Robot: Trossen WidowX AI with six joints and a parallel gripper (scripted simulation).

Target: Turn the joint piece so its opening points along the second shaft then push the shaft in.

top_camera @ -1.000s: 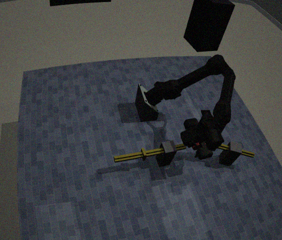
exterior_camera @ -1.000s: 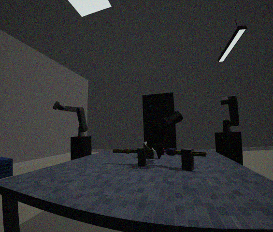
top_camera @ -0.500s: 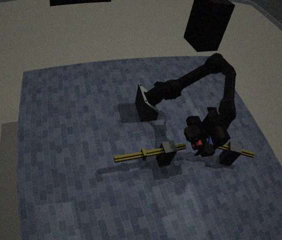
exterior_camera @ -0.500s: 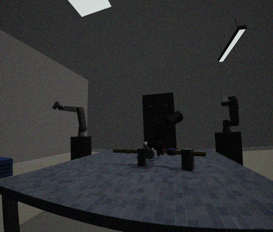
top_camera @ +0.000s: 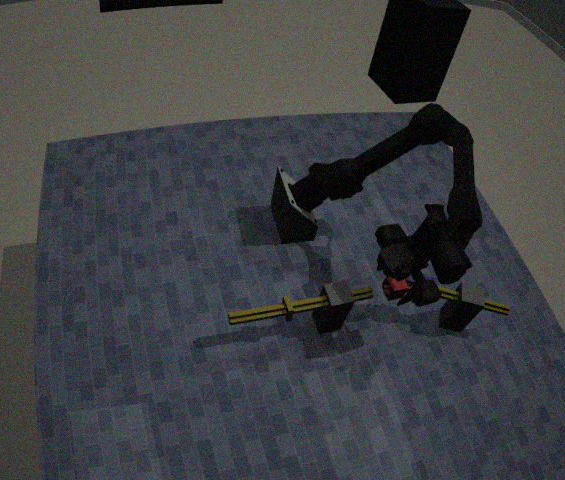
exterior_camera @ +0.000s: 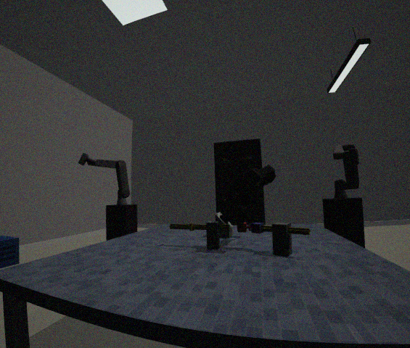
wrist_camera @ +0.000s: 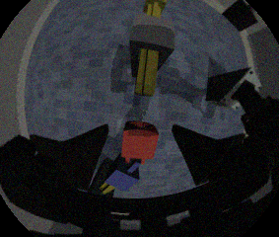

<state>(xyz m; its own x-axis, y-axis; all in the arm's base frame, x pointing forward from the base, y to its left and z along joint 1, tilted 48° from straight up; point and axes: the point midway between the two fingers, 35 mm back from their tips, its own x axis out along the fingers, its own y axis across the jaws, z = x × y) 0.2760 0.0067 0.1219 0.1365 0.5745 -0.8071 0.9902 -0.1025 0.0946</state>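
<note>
My gripper tip is now 2 cm to the right of the red joint piece.
</note>
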